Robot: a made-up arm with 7 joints. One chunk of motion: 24 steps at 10 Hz.
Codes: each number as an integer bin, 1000 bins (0 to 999) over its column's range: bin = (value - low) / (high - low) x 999, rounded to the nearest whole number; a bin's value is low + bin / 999 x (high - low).
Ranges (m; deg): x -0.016..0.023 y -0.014..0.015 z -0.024..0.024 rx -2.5..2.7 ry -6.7..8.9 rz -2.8..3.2
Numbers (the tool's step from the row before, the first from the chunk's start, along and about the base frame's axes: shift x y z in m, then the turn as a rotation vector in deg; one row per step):
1: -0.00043 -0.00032 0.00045 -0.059 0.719 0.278
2: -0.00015 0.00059 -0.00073 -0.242 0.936 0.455
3: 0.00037 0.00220 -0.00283 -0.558 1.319 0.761
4: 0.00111 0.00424 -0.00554 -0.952 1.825 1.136
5: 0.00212 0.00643 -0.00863 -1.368 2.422 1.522
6: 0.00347 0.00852 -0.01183 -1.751 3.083 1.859
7: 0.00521 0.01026 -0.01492 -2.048 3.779 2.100
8: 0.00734 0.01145 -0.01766 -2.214 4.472 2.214
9: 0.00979 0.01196 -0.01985 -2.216 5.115 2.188
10: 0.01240 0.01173 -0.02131 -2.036 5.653 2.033
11: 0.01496 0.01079 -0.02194 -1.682 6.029 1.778
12: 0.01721 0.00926 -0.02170 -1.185 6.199 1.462
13: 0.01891 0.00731 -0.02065 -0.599 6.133 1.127
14: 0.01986 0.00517 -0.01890 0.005 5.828 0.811
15: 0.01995 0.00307 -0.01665 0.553 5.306 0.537
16: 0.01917 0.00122 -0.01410 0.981 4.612 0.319
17: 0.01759 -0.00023 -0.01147 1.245 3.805 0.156
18: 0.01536 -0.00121 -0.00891 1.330 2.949 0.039
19: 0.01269 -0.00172 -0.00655 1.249 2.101 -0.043
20: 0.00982 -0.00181 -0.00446 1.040 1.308 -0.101
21: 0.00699 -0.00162 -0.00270 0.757 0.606 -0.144
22: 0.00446 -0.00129 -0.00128 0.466 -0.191 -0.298
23: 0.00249 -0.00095 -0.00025 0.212 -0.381 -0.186
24: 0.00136 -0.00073 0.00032 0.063 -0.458 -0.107
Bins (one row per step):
1: 399 471 509 469 475 512
2: 406 503 484 434 489 542
3: 419 558 441 373 514 593
4: 438 628 384 297 546 655
5: 464 704 320 217 584 720
6: 499 776 253 144 626 776
7: 543 836 189 87 671 816
8: 598 877 132 55 715 835
9: 661 894 86 55 757 831
10: 727 886 56 89 791 805
11: 793 854 43 157 815 762
12: 851 801 48 253 826 710
13: 894 734 70 365 822 654
14: 919 660 106 481 802 601
15: 921 588 153 587 769 556
16: 901 524 206 669 724 519
17: 860 474 261 719 673 492
18: 803 441 314 736 618 473
19: 735 423 363 720 564 459
20: 661 420 407 680 513 449
21: 589 426 443 626 468 442
22: 524 438 473 570 417 417
23: 474 450 494 521 405 435
24: 445 457 506 492 400 448

